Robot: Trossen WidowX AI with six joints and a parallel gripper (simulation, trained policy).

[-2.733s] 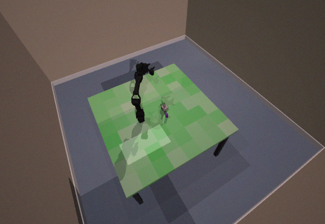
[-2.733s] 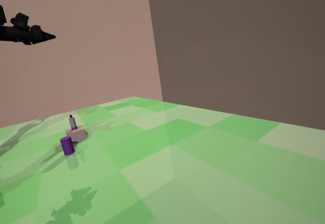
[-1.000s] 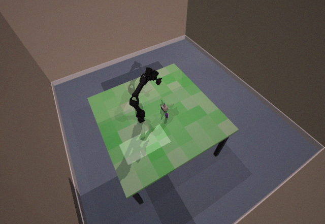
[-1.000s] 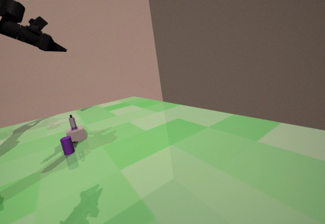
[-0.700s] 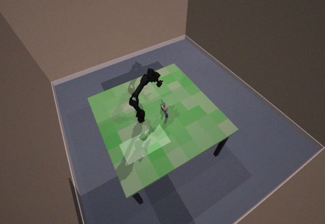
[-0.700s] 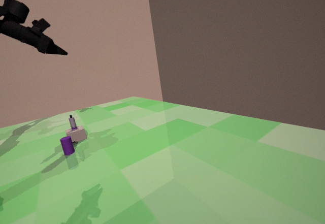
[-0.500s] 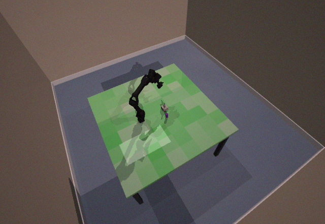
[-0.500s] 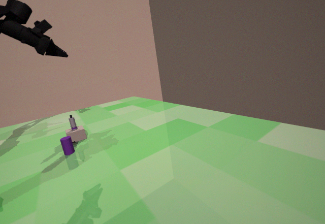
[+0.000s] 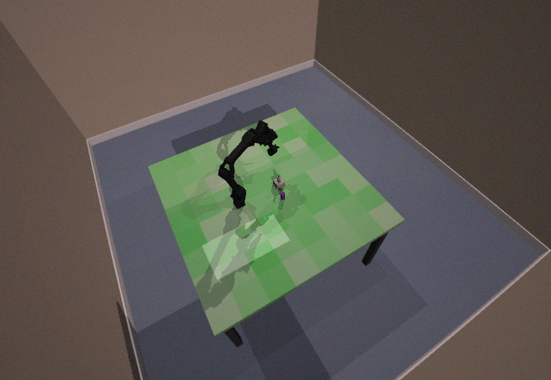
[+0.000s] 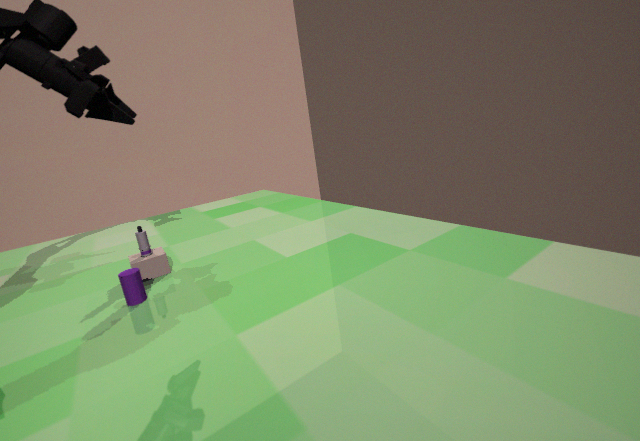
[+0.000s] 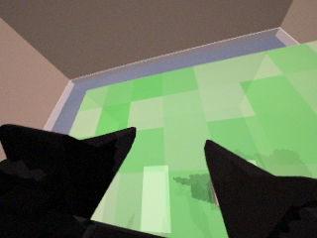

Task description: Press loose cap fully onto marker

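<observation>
My gripper tip is now 28 cm above the purple cap, 20 cm to the left of it and 8 cm past it. Also, from my gripper tip: holder block (28 cm below, 9 cm to the right, 5 cm behind).
</observation>
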